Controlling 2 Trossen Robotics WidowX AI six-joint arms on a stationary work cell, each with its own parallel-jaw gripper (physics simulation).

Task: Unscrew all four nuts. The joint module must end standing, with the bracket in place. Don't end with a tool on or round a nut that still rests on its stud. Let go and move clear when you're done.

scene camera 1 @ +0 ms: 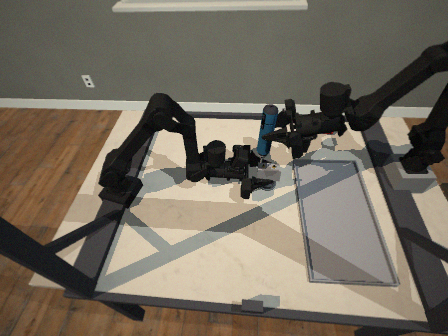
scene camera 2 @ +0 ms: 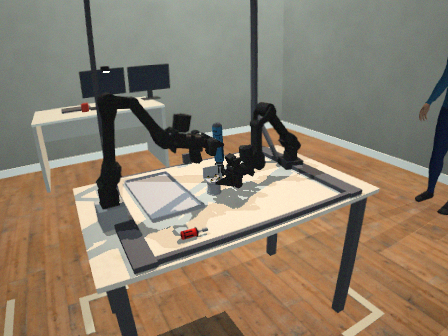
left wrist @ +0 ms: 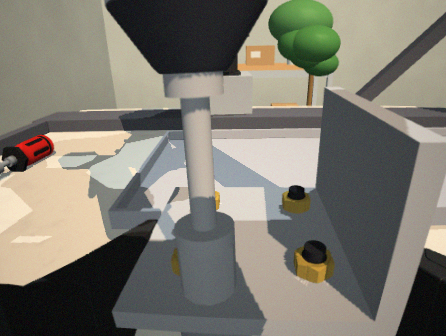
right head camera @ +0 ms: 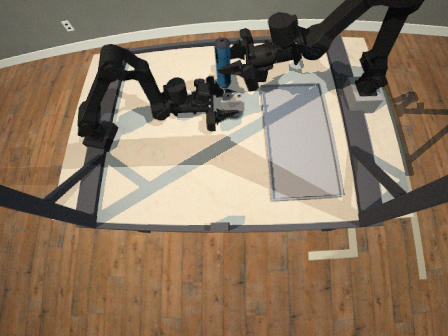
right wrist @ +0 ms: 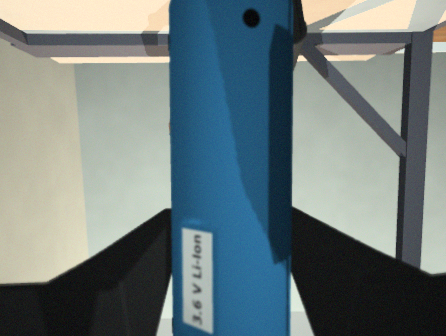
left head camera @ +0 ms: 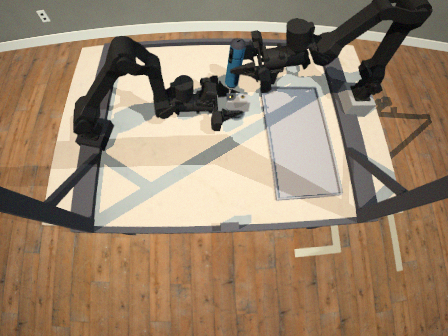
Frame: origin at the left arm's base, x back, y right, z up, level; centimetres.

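Where they show: left gripper, fingertip midpoint: (scene camera 1: 272, 172) (scene camera 2: 211, 180) (left wrist: 248, 228); right gripper, fingertip midpoint: (scene camera 1: 261, 132) (scene camera 2: 221, 143) (right head camera: 218, 65) (right wrist: 229, 218) (left head camera: 229, 65); left arm's base, origin of the base link: (scene camera 1: 119, 186) (scene camera 2: 290, 158) (right head camera: 97, 133) (left head camera: 92, 130); right arm's base, origin of the base link: (scene camera 1: 412, 165) (scene camera 2: 109, 203) (right head camera: 365, 88) (left head camera: 360, 93).
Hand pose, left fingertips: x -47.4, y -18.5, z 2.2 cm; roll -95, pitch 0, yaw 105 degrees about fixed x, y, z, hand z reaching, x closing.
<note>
Things, the pixels of their top centre, and the offset from my left fingertips.
- joint module, middle of its top: (scene camera 2: 213, 176) dx +1.2, dy +0.4, dz +1.6 cm
- far right nut, middle of its top: (left wrist: 296, 195) dx -0.8, dy +1.7, dz +1.3 cm
- far left nut, middle of its top: (left wrist: 206, 194) dx -0.2, dy -1.8, dz +1.2 cm
- blue electric screwdriver, middle of its top: (right head camera: 218, 41) (left head camera: 235, 41) (scene camera 1: 268, 107) dx +3.6, dy -0.6, dz +25.0 cm
- shallow grey tray, middle of its top: (left wrist: 341, 155) (right head camera: 299, 135) (scene camera 1: 336, 210) (left head camera: 300, 136) (scene camera 2: 160, 191) dx -21.7, dy +5.8, dz -4.3 cm
- red screwdriver, middle of its top: (left wrist: 15, 145) (scene camera 2: 194, 228) dx -13.7, dy -30.5, dz -3.0 cm
The joint module (scene camera 2: 214, 188) stands upright on the table, with the grey bracket (scene camera 2: 211, 171) (left wrist: 367, 200) on top. Four brass nuts show in the left wrist view: a near right nut (left wrist: 313, 266), a far right nut (left wrist: 296, 202), a near left nut (left wrist: 176, 262) and a far left nut (left wrist: 217, 200), the left two partly hidden by the tool. My left gripper (left head camera: 233, 103) (scene camera 1: 266, 172) is shut on the joint module. My right gripper (right wrist: 229, 218) is shut on the blue electric screwdriver (left head camera: 234, 65) (scene camera 1: 268, 125) (right wrist: 225, 125), upright. Its socket (left wrist: 207, 260) covers part of the near left nut; whether it touches is unclear.
A shallow grey tray (left head camera: 300, 145) (scene camera 1: 340, 220) (scene camera 2: 160, 192) lies beside the module, towards the right arm's base. A red screwdriver (scene camera 2: 190, 233) (left wrist: 35, 151) lies on the table near the frame's edge. Dark frame bars edge the table.
</note>
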